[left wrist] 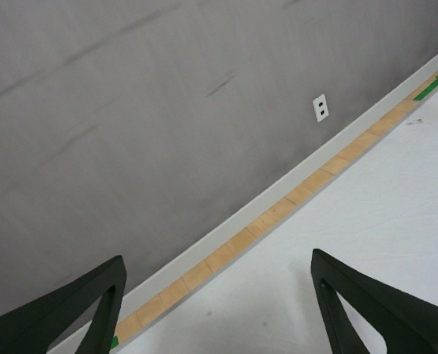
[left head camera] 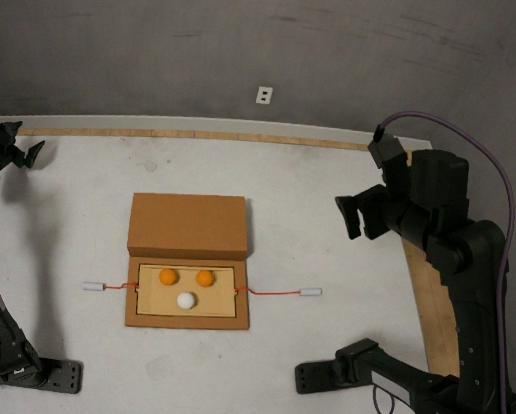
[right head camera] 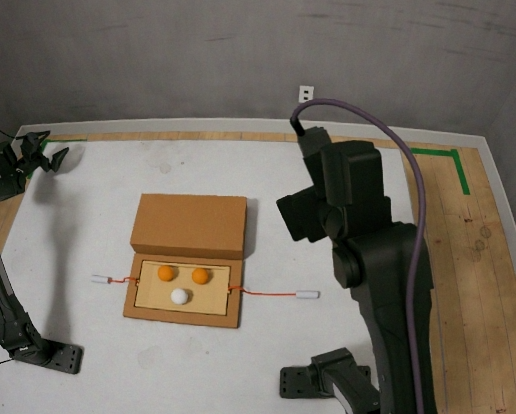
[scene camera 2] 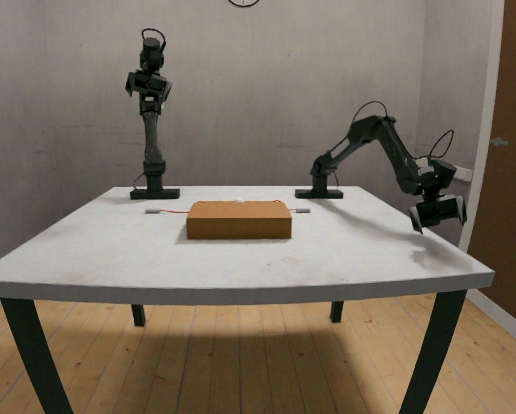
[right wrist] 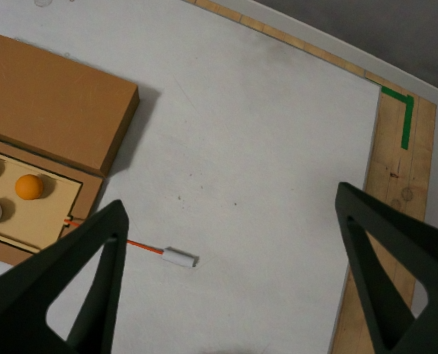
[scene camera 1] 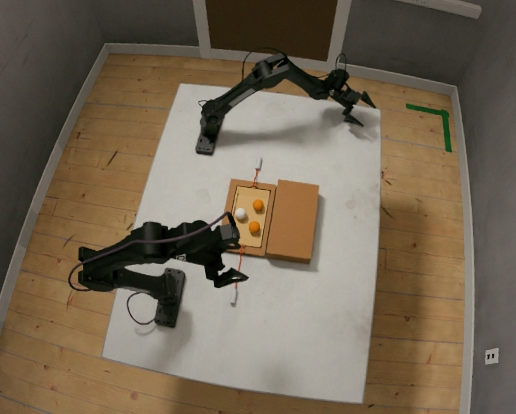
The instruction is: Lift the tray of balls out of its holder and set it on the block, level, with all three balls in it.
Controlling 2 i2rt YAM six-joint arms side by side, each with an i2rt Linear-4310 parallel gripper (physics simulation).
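Places are measured from the left arm's base along level axes (x ahead, y left, z up), in metres.
Where they show: left gripper, fingertip midpoint: [left wrist: 217, 263] [left head camera: 33, 132] [right head camera: 59, 139] [scene camera 2: 442, 228] [scene camera 1: 369, 117]; right gripper, fingertip midpoint: [left head camera: 360, 188] [scene camera 2: 146, 99] [right wrist: 229, 201] [scene camera 1: 243, 263]; left arm's base, origin of the base link: [left head camera: 36, 373] [right head camera: 44, 353] [scene camera 2: 319, 193] [scene camera 1: 209, 131]; right arm's base, origin of the base link: [left head camera: 339, 374] [right head camera: 325, 382] [scene camera 2: 155, 192] [scene camera 1: 169, 297].
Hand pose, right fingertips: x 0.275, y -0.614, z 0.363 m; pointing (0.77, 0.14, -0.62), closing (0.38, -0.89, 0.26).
Note:
Things, the pixels of their top centre, and the offset from my right fingertips. "spot": a spot on its surface instead. Level surfaces: height alone.
- shallow tan tray, middle of its top: [left head camera: 186, 290] [right head camera: 181, 286] [scene camera 1: 248, 215] dx -0.051, dy +0.280, dz -0.360 m
- brown holder, middle of its top: [left head camera: 186, 292] [right head camera: 181, 288] [scene camera 1: 247, 215] dx -0.056, dy +0.280, dz -0.360 m
- white ball, middle of its top: [left head camera: 185, 297] [right head camera: 177, 293] [scene camera 1: 240, 211] dx -0.079, dy +0.280, dz -0.330 m
- left handle, surface spot: [left head camera: 93, 286] [scene camera 1: 257, 162] spot: dx -0.058, dy +0.501, dz -0.359 m
- right handle, surface spot: [right wrist: 178, 257] [left head camera: 311, 290] spot: dx -0.043, dy -0.015, dz -0.358 m
- brown block, middle of its top: [right wrist: 33, 93] [left head camera: 187, 220] [right head camera: 187, 219] [scene camera 2: 239, 209] [scene camera 1: 294, 217] dx +0.109, dy +0.284, dz -0.316 m
- white table, its level: dz -0.376 m
A shallow tan tray [left head camera: 215, 305] [right head camera: 210, 302] [right wrist: 45, 215] sits in the brown holder [left head camera: 187, 322] [right head camera: 180, 317]. Two orange balls [left head camera: 168, 276] [left head camera: 205, 278] and a white ball [left head camera: 186, 300] [right head camera: 179, 296] [scene camera 1: 240, 213] rest in it. Red cords run from its short sides to a left handle [left head camera: 93, 286] [scene camera 1: 258, 163] and a right handle [left head camera: 311, 291] [right wrist: 178, 257], both lying on the table. The brown block [left head camera: 187, 222] [scene camera 1: 294, 220] [scene camera 2: 239, 227] adjoins the holder. My left gripper [left head camera: 31, 133] [scene camera 2: 442, 228] [left wrist: 217, 263] is open, far from the tray. My right gripper [scene camera 1: 242, 261] [right wrist: 229, 201] is open, high above the table.
The white table [left head camera: 280, 340] [scene camera 1: 320, 325] [scene camera 2: 240, 267] carries both arm bases [left head camera: 62, 375] [left head camera: 317, 377]. The right arm reaches over the right side in the head views; the left arm reaches toward the far left corner. A wall [left head camera: 200, 60] stands behind the table.

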